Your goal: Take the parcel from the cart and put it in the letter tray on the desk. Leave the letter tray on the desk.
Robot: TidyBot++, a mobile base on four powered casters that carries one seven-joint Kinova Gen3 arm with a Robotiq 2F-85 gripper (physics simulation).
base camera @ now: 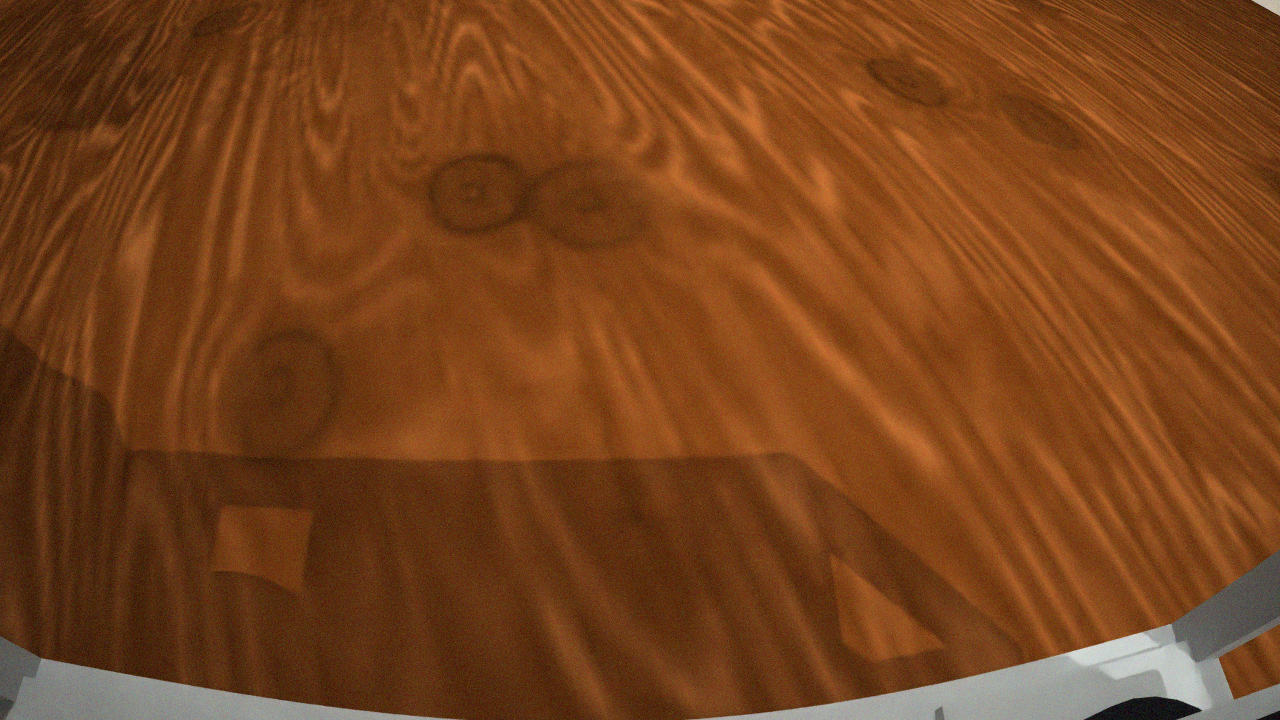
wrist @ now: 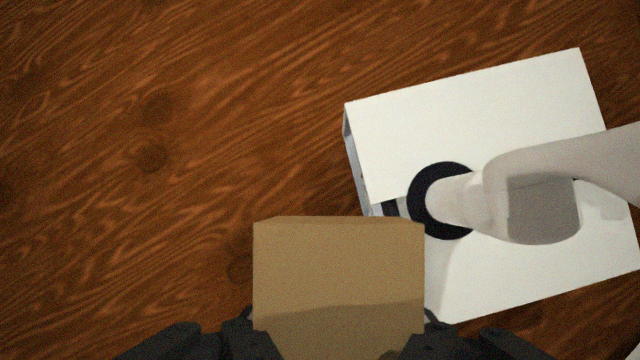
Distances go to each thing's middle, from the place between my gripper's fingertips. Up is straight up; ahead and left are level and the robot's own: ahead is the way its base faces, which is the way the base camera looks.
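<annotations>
There is the brown cardboard parcel [wrist: 317,280], and it sits higher than my hand by 20 mm.
</annotations>
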